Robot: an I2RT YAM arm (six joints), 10 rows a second.
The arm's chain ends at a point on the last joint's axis. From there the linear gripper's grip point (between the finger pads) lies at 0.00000 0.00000 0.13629 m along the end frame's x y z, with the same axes.
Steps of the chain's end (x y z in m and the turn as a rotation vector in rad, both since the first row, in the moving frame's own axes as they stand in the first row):
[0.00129 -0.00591 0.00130 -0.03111 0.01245 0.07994]
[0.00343 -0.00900 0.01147 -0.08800 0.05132 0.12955]
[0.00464 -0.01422 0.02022 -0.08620 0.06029 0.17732]
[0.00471 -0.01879 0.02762 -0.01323 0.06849 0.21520]
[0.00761 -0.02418 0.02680 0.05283 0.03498 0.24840]
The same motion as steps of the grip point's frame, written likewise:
[0.00282 -0.00161 0.00122 -0.03111 0.01245 0.07994]
[0.00962 0.00339 0.01076 -0.08800 0.05132 0.12955]
[0.01176 -0.00183 0.01947 -0.08620 0.06029 0.17732]
[0.01377 -0.01600 0.02729 -0.01323 0.06849 0.21520]
[0.01321 -0.03071 0.02653 0.05283 0.03498 0.24840]

